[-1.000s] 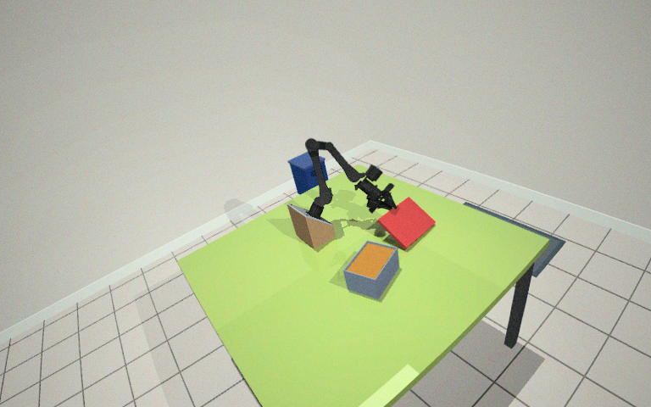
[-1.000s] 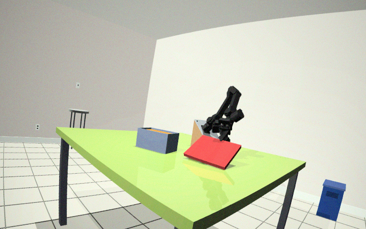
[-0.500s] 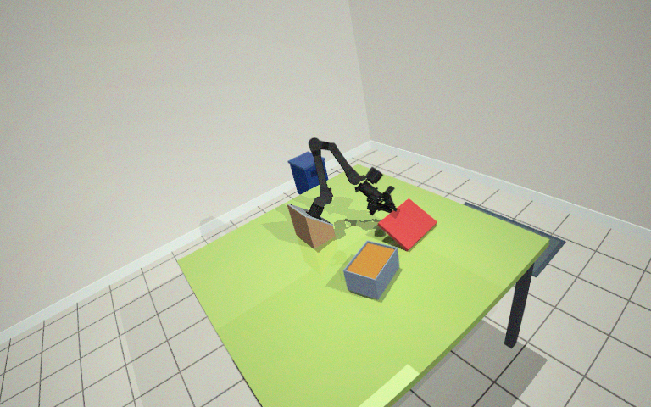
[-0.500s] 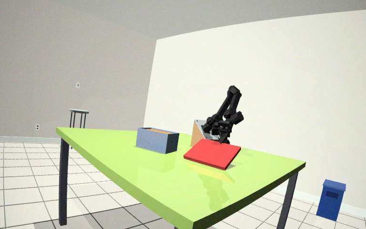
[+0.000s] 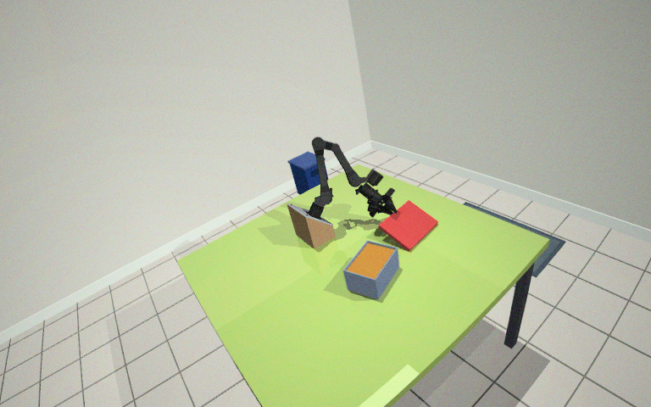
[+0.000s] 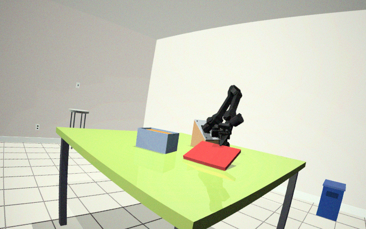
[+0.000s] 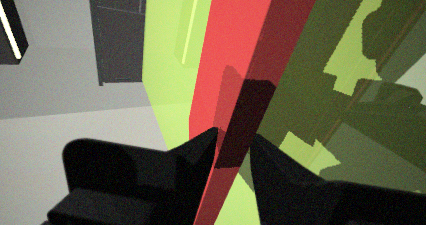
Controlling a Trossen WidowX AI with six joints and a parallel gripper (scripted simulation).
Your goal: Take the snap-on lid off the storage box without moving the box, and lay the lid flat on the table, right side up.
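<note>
Right now the red lid is 80 mm ahead of my gripper tip, 30 mm below it and 20 mm to the left of it. The rest, counted from my gripper tip: storage box 300 mm to the right, 200 mm ahead, 20 mm below.
</note>
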